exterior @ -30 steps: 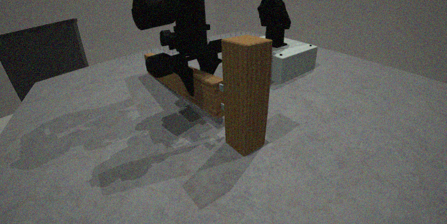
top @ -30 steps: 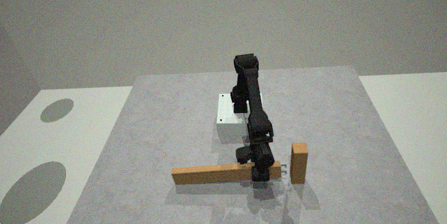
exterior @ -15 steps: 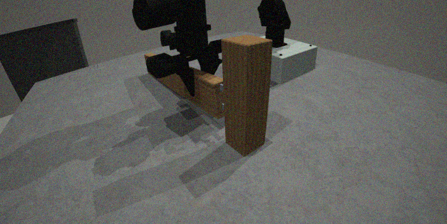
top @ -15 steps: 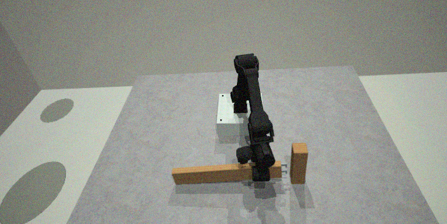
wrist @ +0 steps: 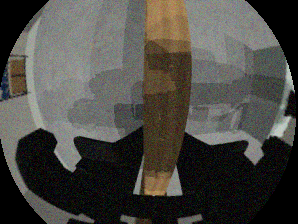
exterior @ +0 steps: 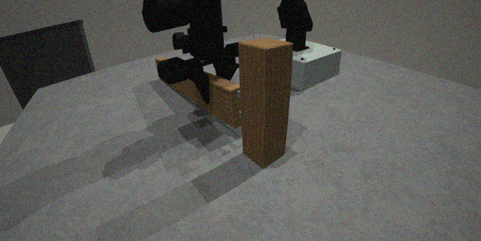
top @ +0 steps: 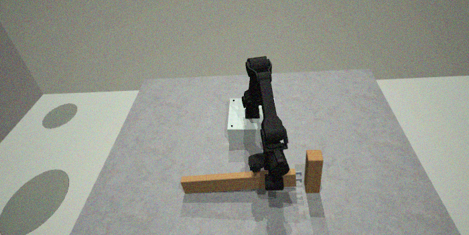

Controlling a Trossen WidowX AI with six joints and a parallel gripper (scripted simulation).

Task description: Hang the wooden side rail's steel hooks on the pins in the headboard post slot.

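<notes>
Right now my gripper tip is 14 cm to the right of the headboard post and 4 cm below it.
</notes>
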